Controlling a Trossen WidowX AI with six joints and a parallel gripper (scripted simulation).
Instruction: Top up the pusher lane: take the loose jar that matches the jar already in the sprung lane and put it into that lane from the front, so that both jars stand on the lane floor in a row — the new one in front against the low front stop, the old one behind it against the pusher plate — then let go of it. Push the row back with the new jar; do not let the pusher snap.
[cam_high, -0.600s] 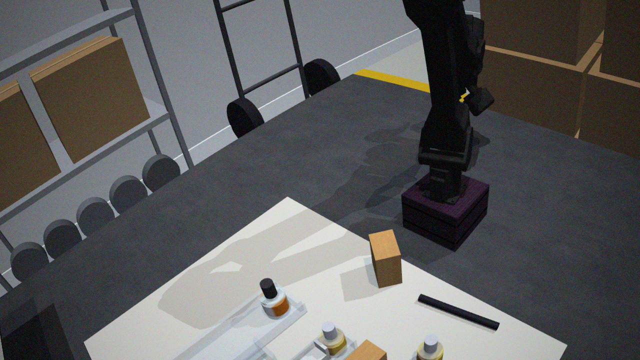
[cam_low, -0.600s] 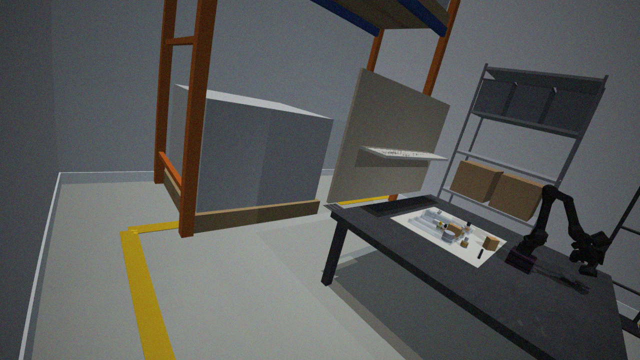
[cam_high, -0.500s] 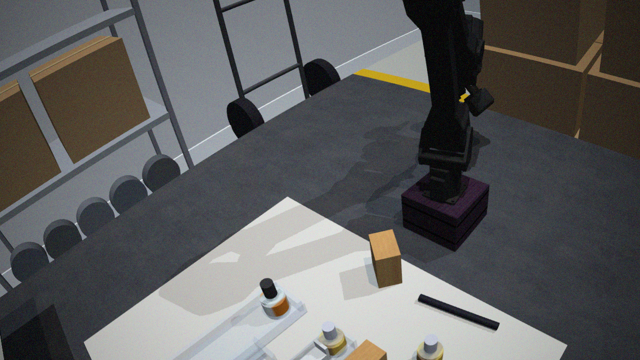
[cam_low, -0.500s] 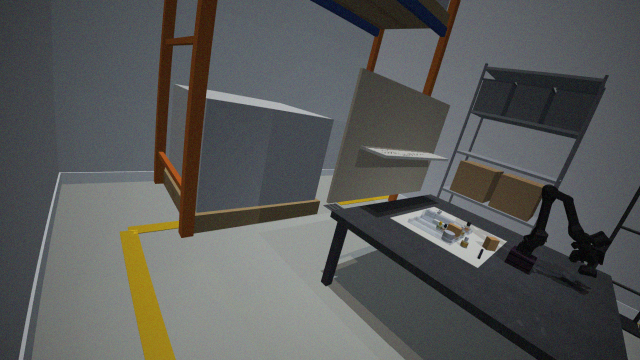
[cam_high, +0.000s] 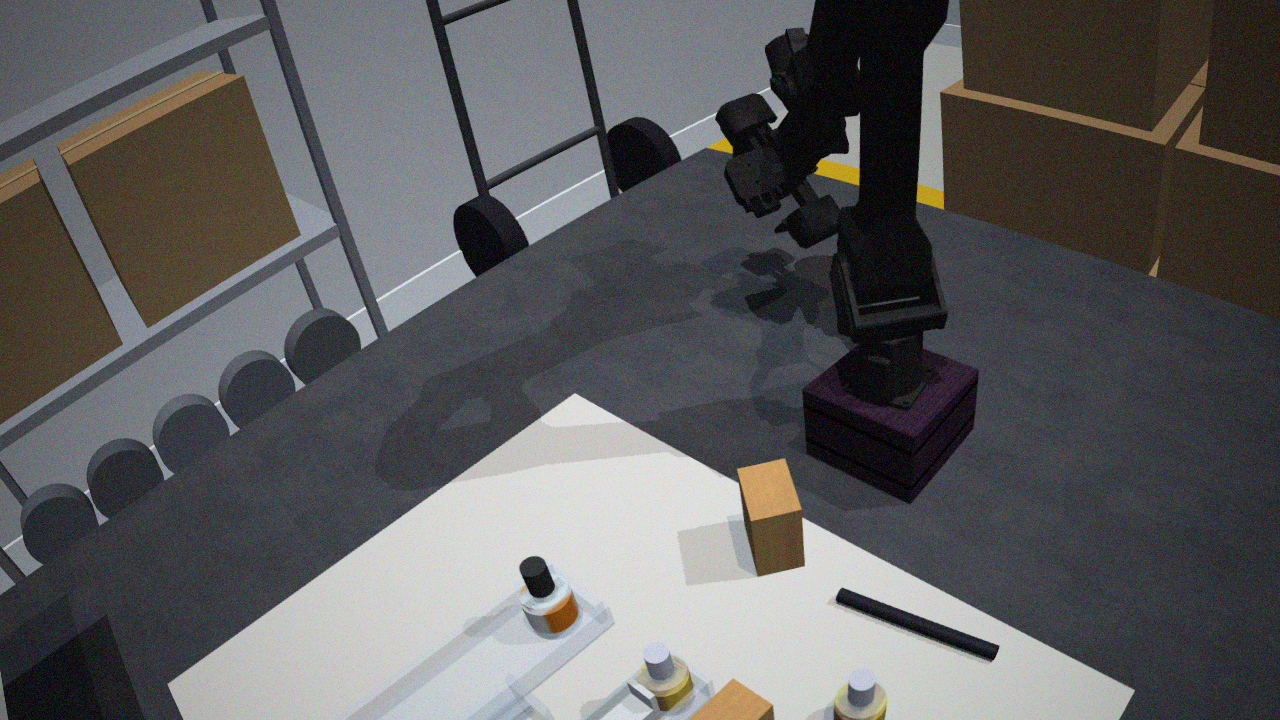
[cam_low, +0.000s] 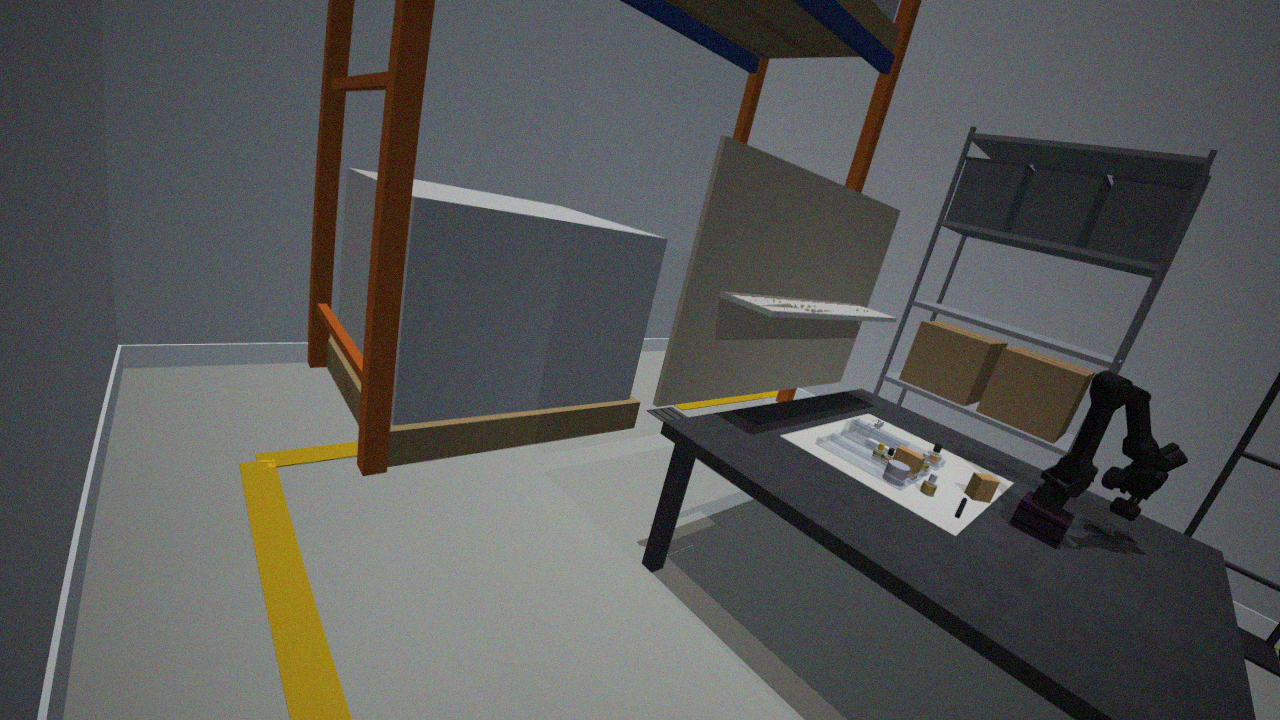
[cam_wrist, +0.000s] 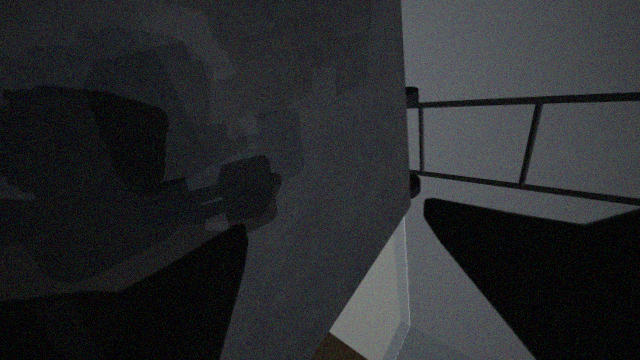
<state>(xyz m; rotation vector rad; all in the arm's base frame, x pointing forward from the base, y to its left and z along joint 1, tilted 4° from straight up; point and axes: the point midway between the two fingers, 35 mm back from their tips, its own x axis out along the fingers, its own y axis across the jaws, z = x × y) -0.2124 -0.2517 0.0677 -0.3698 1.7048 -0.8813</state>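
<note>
Right now the black rod is 41 cm ahead of my gripper tip, 39 cm to the left of it and 9 cm below it.
</note>
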